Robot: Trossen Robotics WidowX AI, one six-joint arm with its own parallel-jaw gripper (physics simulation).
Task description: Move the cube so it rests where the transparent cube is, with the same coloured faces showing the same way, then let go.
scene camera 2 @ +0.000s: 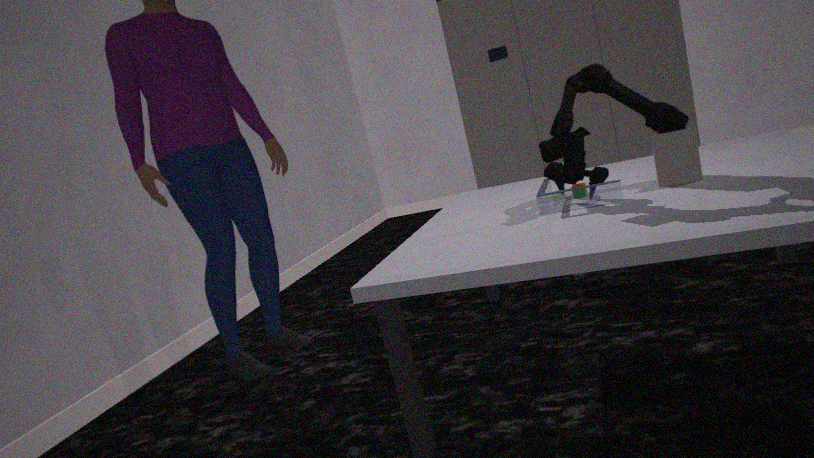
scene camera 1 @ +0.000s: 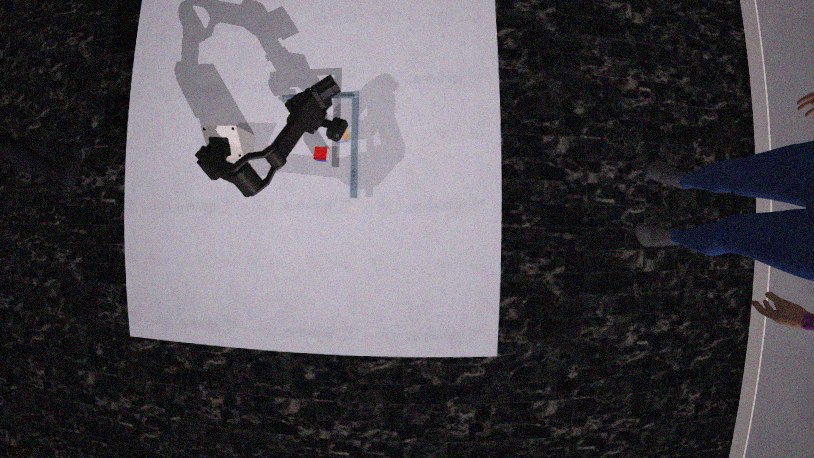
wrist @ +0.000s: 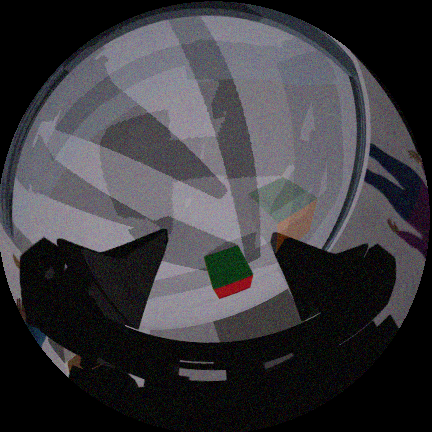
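Pixels of known places: gripper, between the fingertips: (scene camera 1: pixel 325 136) (wrist: pixel 221 236); arm's base, origin of its link: (scene camera 2: pixel 677 145) (scene camera 1: pixel 220 145).
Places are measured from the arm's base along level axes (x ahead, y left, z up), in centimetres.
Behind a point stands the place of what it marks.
The cube (scene camera 1: pixel 320 153) @[x 30.5, y 0.7, z -6.5 cm] (scene camera 2: pixel 579 191) (wrist: pixel 228 267) @[x 30.6, y 2.7, z -8.2 cm] stands on the white table with a red face up; a green side shows in scene camera 2 and the wrist view, and a thin blue edge in scene camera 1. The transparent cube (scene camera 1: pixel 344 134) @[x 37.1, y 7.0, z -6.5 cm] (wrist: pixel 284 197) @[x 35.7, y 9.0, z -8.1 cm] is close by, with an orange top and a pale green side; part is hidden behind a finger. My gripper (scene camera 2: pixel 577 192) @[x 30.7, y 6.3, z -9.2 cm] (wrist: pixel 221 236) @[x 30.7, y 6.3, z -9.2 cm] is open. In the wrist view the cube shows in the gap between its fingers, nearer the right one, and nothing is gripped.
A blue-grey angled bar frame (scene camera 1: pixel 354 148) @[x 41.0, y 2.7, z -4.5 cm] (scene camera 2: pixel 543 187) @[x 40.4, y 6.5, z -4.5 cm] (wrist: pixel 361 125) is beside the cubes and the gripper. A pale block (scene camera 2: pixel 677 159) @[x 0.7, y 5.3, z -3.3 cm] is under the arm's base on the white table (scene camera 1: pixel 398 273) @[x 57.5, y -32.6, z -10.5 cm] (scene camera 2: pixel 455 244) @[x 60.2, y 42.4, z -10.5 cm]. A person (scene camera 2: pixel 182 96) stands beyond the table's edge.
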